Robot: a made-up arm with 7 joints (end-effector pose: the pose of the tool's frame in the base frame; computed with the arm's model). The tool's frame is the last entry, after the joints.
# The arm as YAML. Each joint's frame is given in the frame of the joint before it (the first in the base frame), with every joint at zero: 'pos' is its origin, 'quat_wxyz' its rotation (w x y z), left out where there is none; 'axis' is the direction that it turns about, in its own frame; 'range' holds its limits. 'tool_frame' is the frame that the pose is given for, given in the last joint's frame.
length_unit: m
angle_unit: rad
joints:
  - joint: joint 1
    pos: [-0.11, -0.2, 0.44]
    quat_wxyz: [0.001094, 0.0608, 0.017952, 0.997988]
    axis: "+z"
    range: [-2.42, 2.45]
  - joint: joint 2
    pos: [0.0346, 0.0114, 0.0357]
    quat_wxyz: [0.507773, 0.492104, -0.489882, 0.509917]
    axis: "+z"
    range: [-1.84, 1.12]
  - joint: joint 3
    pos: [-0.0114, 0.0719, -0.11]
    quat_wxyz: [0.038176, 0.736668, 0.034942, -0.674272]
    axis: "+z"
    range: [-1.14, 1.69]
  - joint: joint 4
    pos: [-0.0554, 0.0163, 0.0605]
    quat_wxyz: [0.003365, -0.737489, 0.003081, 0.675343]
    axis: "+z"
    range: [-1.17, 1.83]
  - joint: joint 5
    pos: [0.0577, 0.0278, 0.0]
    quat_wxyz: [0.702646, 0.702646, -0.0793, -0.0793]
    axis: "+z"
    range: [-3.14, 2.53]
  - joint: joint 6
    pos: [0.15, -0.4, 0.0]
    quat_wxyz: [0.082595, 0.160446, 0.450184, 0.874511]
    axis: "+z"
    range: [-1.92, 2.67]
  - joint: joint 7
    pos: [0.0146, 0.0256, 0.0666]
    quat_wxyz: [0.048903, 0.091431, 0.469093, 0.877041]
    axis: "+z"
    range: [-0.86, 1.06]
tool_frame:
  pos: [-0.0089, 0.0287, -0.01]
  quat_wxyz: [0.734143, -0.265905, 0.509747, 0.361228]
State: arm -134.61 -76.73 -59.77 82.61 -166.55 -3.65 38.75
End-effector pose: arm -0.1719 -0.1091 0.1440 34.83 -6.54 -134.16
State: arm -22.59 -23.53 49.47 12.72 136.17 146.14 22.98
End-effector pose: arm 0.2738 -0.1370 0.6432 -177.98 -35.23 140.64
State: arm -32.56 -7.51 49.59 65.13 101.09 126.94 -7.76
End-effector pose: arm 0.2044 -0.5155 0.6446 124.48 -18.93 -168.12
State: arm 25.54 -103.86 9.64 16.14 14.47 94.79 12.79
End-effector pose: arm -0.2039 -0.6452 0.4611 -95.76 -7.31 23.57
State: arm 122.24 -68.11 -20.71 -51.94 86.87 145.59 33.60
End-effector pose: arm 0.0558 -0.4598 0.1775 -105.64 29.12 48.31
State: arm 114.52 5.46 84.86 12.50 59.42 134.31 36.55
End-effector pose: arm -0.0479 -0.0539 0.8385 114.73 7.35 -87.85
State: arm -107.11 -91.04 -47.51 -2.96 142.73 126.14 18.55
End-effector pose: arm 0.0340 -0.1478 0.1637 -77.53 -8.17 117.43
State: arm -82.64 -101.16 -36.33 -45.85 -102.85 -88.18 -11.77
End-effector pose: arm -0.0753 -0.3647 0.7938 125.80 -65.63 -68.79
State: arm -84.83 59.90 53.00 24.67 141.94 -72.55 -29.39
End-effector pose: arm 0.0113 -0.3814 0.1244 -47.05 61.88 -30.33
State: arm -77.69 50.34 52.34 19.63 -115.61 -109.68 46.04
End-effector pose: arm -0.2978 0.0647 0.1737 -10.08 14.83 109.03
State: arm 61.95 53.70 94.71 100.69 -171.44 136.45 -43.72
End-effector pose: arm -0.1390 -0.0625 0.0604 54.41 13.48 -10.19
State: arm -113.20 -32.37 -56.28 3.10 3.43 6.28 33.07
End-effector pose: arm -0.4421 -0.2011 0.7498 -106.94 -9.57 -30.83
